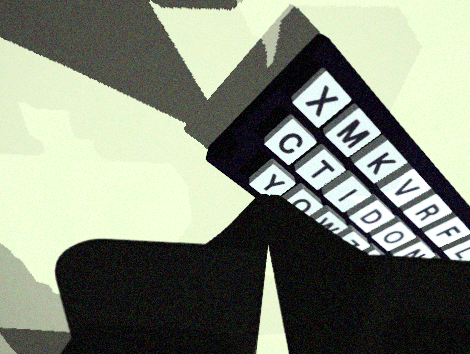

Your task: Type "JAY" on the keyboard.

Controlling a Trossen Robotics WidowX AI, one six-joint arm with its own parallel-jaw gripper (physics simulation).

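Places are measured from the arm's base along level axes (x back, y right, z up), in centimetres.
Where they show: gripper, between the fingertips: (267, 204).
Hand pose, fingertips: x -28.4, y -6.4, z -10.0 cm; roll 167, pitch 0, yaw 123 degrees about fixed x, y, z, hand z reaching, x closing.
Each offset is from my fingertips to the top centre of the thing. "spot": to the spot under its first point. Level surfaces: height alone.
A dark keyboard @(spot: dx -1.3, dy -2.6, dz -1.9 cm) (235, 127) with white keys and a scrambled layout runs diagonally from the upper middle to the right edge. Its Y key @(dx -0.2, dy +0.2, dz -1.3 cm) (271, 181) is at the near left corner of the keys, right by the fingertips. The C key @(dx -2.2, dy -0.5, dz -1.3 cm) (290, 142) and X key @(dx -4.2, dy -0.7, dz -1.3 cm) (322, 99) lie beyond it along the short end. My gripper (267, 204) is shut and empty, its dark tips overlapping the keyboard's lower edge just below the Y key. Whether the tips touch anything cannot be told. The fingers hide part of the bottom row. The J and A keys do not show.
A pale table top @(dz -3.1 cm) (125, 200) surrounds the keyboard. A broad dark shadow (100, 45) crosses the upper left and meets the keyboard's short end. More keys, M @(spot: dx -4.0, dy +1.2, dz -1.3 cm) (353, 134), K @(spot: dx -3.7, dy +3.0, dz -1.3 cm) (380, 162) and T @(spot: dx -2.2, dy +1.3, dz -1.3 cm) (322, 167), run toward the lower right.
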